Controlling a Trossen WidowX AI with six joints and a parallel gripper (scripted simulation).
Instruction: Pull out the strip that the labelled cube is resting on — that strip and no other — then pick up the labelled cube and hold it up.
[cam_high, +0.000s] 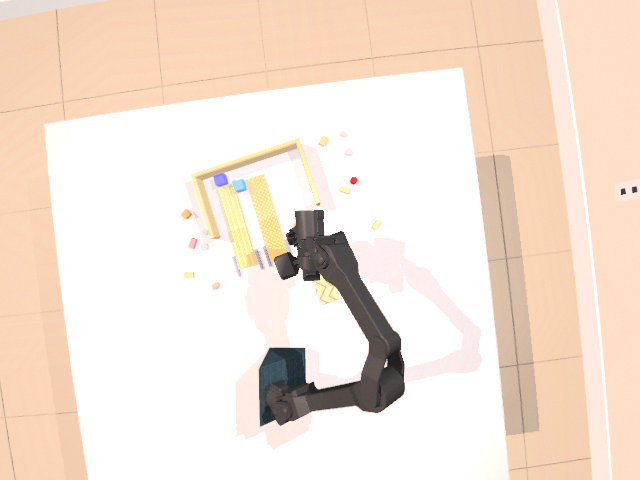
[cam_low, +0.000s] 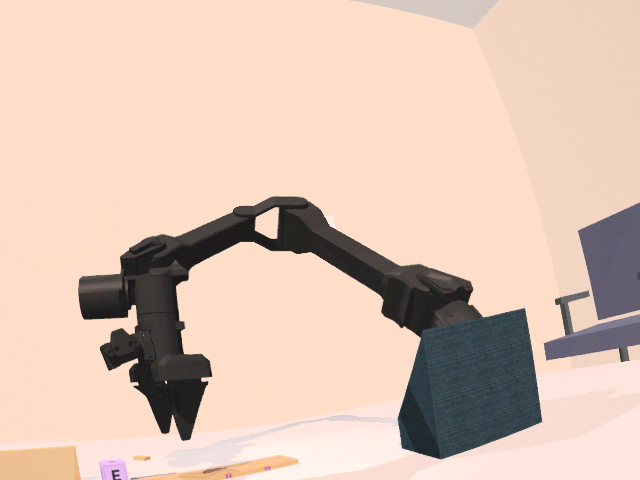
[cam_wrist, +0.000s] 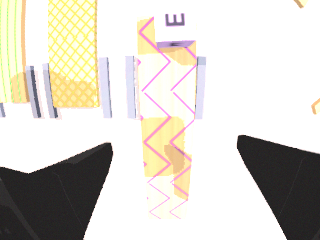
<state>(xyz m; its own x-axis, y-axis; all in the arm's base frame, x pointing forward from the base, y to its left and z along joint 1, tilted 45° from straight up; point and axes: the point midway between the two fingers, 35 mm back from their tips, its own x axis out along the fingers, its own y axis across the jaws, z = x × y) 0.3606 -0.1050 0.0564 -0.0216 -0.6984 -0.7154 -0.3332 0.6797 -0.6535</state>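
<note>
My gripper tip is now 8 cm short of the labelled cube, 2 cm to the right of it and 4 cm above it. From my gripper tip the other things lie so: zigzag-patterned strip 2 cm behind, 6 cm below.
</note>
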